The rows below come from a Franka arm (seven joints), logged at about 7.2 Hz.
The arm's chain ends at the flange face. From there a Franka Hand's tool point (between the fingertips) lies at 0.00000 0.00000 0.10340 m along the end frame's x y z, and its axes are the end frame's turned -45 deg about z.
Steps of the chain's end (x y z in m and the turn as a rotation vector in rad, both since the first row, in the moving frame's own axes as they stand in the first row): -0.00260 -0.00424 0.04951 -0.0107 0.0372 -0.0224; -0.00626 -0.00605 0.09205 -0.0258 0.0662 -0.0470; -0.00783 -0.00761 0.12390 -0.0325 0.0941 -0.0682; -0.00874 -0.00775 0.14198 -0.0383 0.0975 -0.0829; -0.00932 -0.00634 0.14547 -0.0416 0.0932 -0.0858
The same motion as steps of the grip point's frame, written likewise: 0.00314 -0.00136 0.04943 -0.0339 0.0187 -0.0224; 0.00296 -0.00206 0.09179 -0.0651 0.0286 -0.0470; 0.00465 -0.00184 0.12339 -0.0895 0.0436 -0.0682; 0.00403 -0.00194 0.14141 -0.0960 0.0419 -0.0829; 0.00208 -0.00141 0.14493 -0.0953 0.0365 -0.0858
